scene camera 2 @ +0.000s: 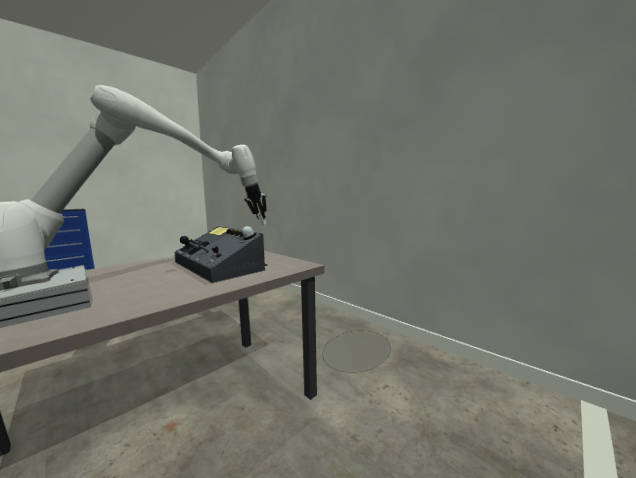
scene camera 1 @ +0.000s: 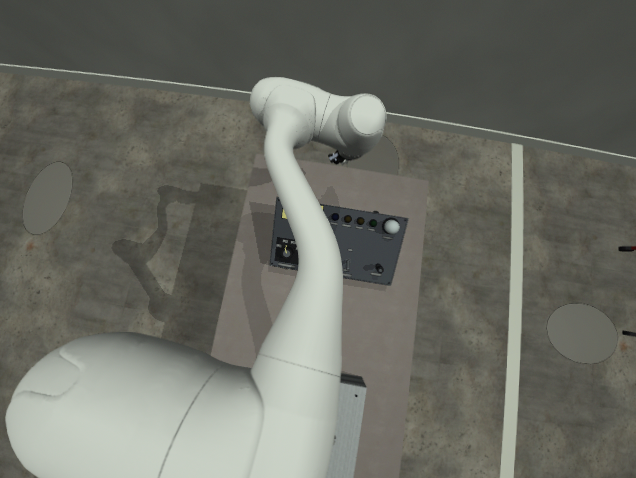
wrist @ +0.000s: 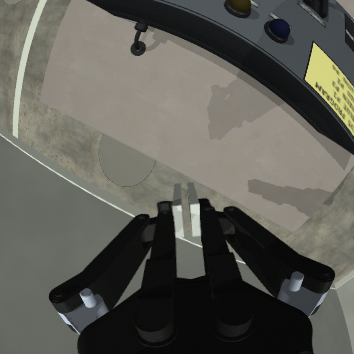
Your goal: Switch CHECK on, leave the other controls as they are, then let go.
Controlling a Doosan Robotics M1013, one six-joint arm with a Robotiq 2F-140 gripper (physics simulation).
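Places are measured from the arm's base along level axes (x left, y ahead, z down), in metres.
Where they show: gripper, fingertip midpoint: (scene camera 2: 263,224) (scene camera 1: 343,160) (wrist: 184,194); arm's base, origin of the base link: (scene camera 2: 20,282).
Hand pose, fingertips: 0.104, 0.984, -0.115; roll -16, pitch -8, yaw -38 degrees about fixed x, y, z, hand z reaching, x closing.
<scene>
Each offset is from my fingertips to the top centre of the thing, as dx, dy, dz. "pt": to the spot under its first point. Level surfaces: height alone.
The dark control box (scene camera 1: 377,249) (scene camera 2: 244,261) (wrist: 245,32) sits on the table. No CHECK label is readable. A small black lever with a ring-like end {pt -0.204, -0.100, +0.186} (scene camera 1: 376,212) (wrist: 138,48) sticks out of its back wall. A short black stick {-0.242, -0.350, +0.049} (scene camera 1: 379,268) (scene camera 2: 215,251) stands on the top face near the front, and a rotary knob {+0.116, -0.387, +0.056} (scene camera 1: 286,252) is at the front left. A blue lamp {pt -0.027, -0.219, +0.007} (scene camera 1: 335,216) (wrist: 278,29) looks unlit. My gripper (scene camera 1: 336,158) (scene camera 2: 263,221) (wrist: 184,194) is shut, with a narrow empty gap between its pads, above and behind the box, touching nothing.
The white dome {pt -0.227, -0.209, -0.020} (scene camera 1: 391,226) (scene camera 2: 247,231) and a black ball-topped lever {-0.009, -0.434, +0.021} (scene camera 2: 184,240) rise from the box. A yellow label {pt +0.094, -0.223, +0.024} (scene camera 2: 220,230) (wrist: 330,85) lies on its face. The arm hides part of the box in scene camera 1. A wall (scene camera 2: 437,179) stands beyond the table {dz +0.187} (scene camera 2: 287,263).
</scene>
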